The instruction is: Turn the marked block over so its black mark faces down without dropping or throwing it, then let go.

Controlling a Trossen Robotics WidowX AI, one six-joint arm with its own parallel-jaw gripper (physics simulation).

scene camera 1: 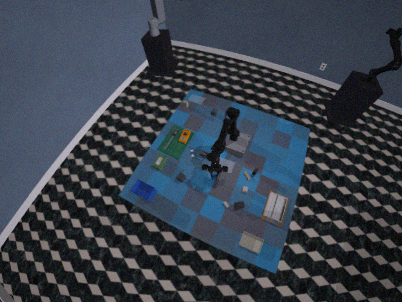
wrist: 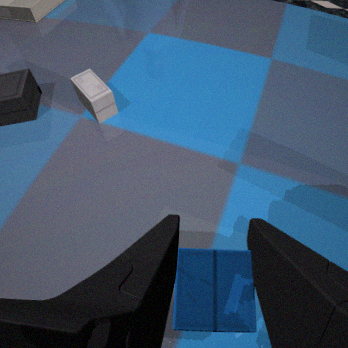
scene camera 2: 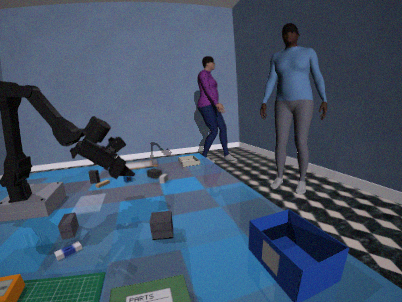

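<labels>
My gripper is holding a blue block, and the block touches nothing else.
</labels>
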